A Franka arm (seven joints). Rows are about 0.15 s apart.
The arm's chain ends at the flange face. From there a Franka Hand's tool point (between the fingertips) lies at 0.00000 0.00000 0.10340 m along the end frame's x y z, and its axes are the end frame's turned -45 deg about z.
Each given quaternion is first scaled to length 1.
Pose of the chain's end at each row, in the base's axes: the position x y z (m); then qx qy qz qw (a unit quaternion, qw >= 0):
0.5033 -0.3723 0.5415 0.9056 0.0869 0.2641 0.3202
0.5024 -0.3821 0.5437 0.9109 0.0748 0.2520 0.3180
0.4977 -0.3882 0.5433 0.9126 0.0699 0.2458 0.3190
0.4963 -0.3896 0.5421 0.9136 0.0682 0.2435 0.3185
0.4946 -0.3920 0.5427 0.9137 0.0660 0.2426 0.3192
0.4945 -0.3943 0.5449 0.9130 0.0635 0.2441 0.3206
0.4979 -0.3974 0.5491 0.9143 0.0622 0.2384 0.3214
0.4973 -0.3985 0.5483 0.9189 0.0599 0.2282 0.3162
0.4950 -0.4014 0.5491 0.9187 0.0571 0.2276 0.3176
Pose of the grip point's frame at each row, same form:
0.5585 -0.4275 0.4737 0.8034 0.4269 0.1215 0.3969
0.5548 -0.4381 0.4743 0.8130 0.4177 0.1111 0.3902
0.5487 -0.4449 0.4734 0.8164 0.4138 0.1050 0.3888
0.5468 -0.4463 0.4719 0.8179 0.4126 0.1031 0.3874
0.5448 -0.4490 0.4725 0.8189 0.4106 0.1020 0.3878
0.5448 -0.4516 0.4751 0.8192 0.4081 0.1028 0.3896
0.5471 -0.4551 0.4788 0.8209 0.4074 0.0973 0.3882
0.5446 -0.4558 0.4763 0.8260 0.4070 0.0898 0.3795
0.5420 -0.4591 0.4773 0.8269 0.4043 0.0887 0.3805

